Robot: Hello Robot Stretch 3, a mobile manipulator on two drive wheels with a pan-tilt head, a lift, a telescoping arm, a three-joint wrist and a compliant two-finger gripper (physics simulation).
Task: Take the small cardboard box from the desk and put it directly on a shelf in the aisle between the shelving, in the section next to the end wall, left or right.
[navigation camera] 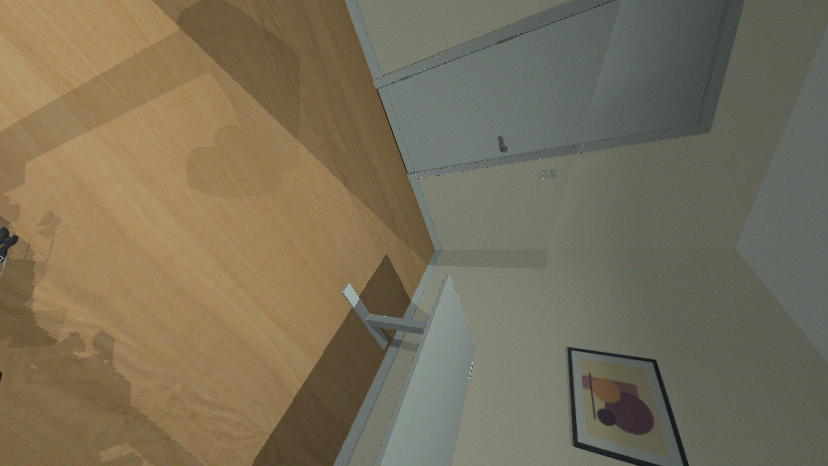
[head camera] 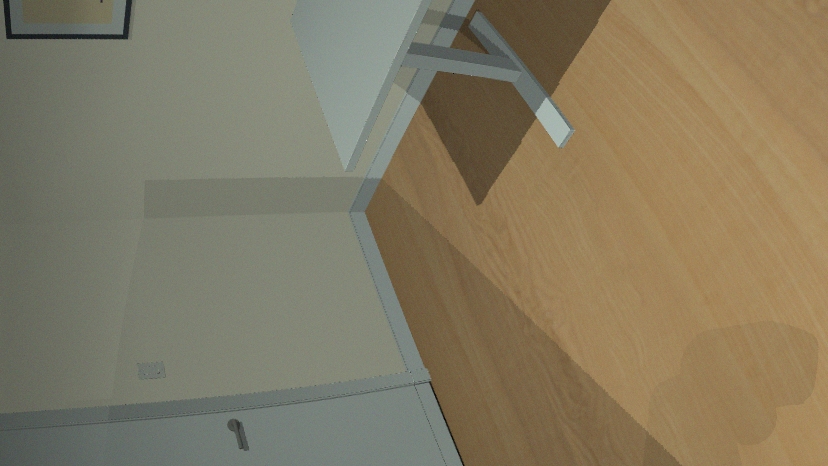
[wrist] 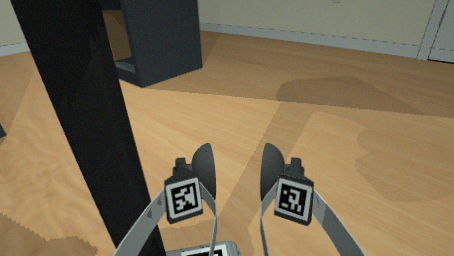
Observation:
I see my gripper, a grey desk, a grey door and a framed picture.

